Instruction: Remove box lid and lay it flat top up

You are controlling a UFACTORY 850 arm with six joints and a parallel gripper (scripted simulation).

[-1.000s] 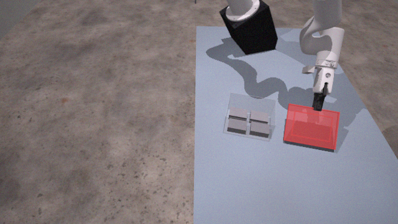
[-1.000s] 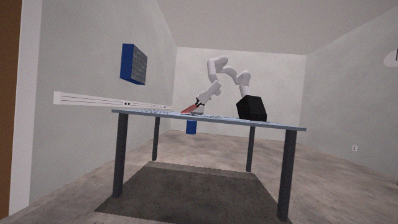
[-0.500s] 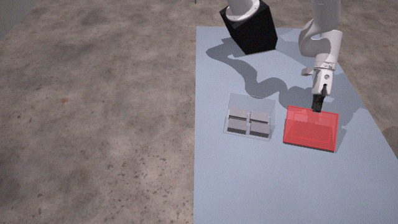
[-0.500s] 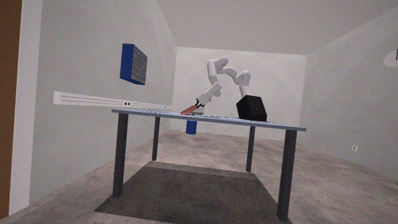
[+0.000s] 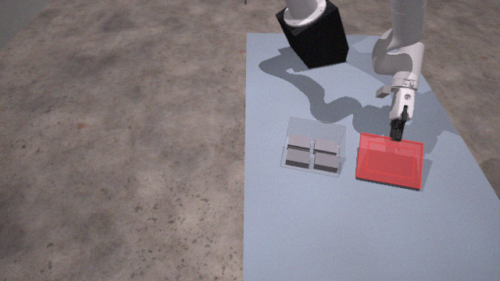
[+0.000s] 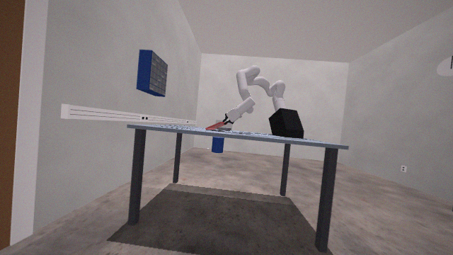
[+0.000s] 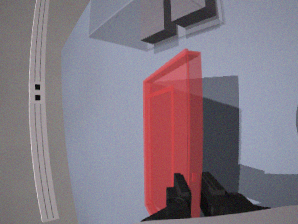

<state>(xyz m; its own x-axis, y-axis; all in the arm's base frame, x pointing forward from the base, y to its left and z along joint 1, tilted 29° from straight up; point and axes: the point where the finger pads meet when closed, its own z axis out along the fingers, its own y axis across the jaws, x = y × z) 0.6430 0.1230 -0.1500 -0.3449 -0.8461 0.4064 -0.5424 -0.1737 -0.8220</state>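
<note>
The red translucent lid lies 70 mm ahead of my hand, 40 mm to the right of it and 40 mm below it. The rest, counted from my hand: grey box 280 mm to the right, 30 mm below, 10 mm behind.
</note>
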